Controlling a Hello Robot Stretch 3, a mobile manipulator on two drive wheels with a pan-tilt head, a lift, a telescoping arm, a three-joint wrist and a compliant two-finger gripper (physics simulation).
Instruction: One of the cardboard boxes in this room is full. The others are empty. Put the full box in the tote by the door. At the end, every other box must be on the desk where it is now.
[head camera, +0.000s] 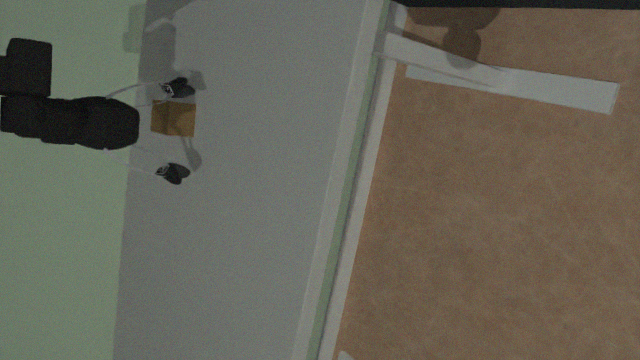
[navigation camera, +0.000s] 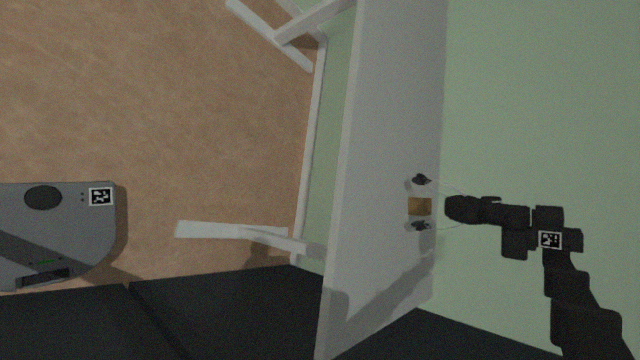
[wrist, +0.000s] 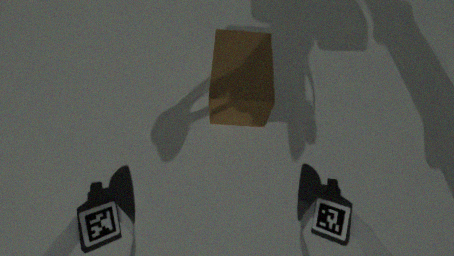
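Seen in the pictures: gripper, fingertip midpoint: (head camera: 186, 132) (navigation camera: 414, 201) (wrist: 216, 184); robot's base, link origin: (navigation camera: 43, 196).
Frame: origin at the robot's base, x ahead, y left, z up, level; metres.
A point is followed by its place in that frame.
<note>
A small brown cardboard box (head camera: 173, 118) @(z 0.991, x -0.045, y -0.808 m) (navigation camera: 419, 206) @(z 0.988, x -0.044, y -0.808 m) (wrist: 242, 77) @(z 1.001, x -0.047, y -0.834 m) sits on the grey desk top (head camera: 240, 200) @(z 0.951, x 0.080, y -0.629 m) (navigation camera: 395, 100) @(z 0.950, x 0.287, y -0.708 m) (wrist: 75, 75) @(z 0.951, x 0.150, y -0.881 m), close to the wall-side edge. My gripper (head camera: 176, 130) @(z 0.996, x -0.020, y -0.735 m) (navigation camera: 421, 202) @(z 0.996, x -0.020, y -0.735 m) (wrist: 216, 184) @(z 0.996, x -0.020, y -0.735 m) is open, with its two fingers wide apart and nothing between them that it holds. It hangs above the desk. In the head view the box lies in line between the fingertips, nearer one of them; in the wrist view it lies beyond the fingertips. Whether the box is full cannot be told. The tote and the other boxes do not show.
The pale green wall (head camera: 60, 250) @(z 1.091, x 0.292, y -1.314 m) (navigation camera: 525, 100) @(z 1.260, x 0.369, y -1.329 m) runs along the desk. White desk legs (head camera: 560, 90) @(z 0.025, x -0.208, y -0.545 m) (navigation camera: 210, 229) @(z 0.026, x -0.210, y -0.564 m) reach out over the brown floor (head camera: 475, 225) @(z 0.000, x 0.206, y -0.788 m) (navigation camera: 150, 100) @(z 0.001, x 0.400, y -0.321 m). My grey base (navigation camera: 60, 220) @(z 0.160, x -0.069, y -0.034 m) stands on the floor. Dark panels (navigation camera: 225, 310) @(z 0.446, x -0.414, y -0.417 m) show at the bottom of the navigation view.
</note>
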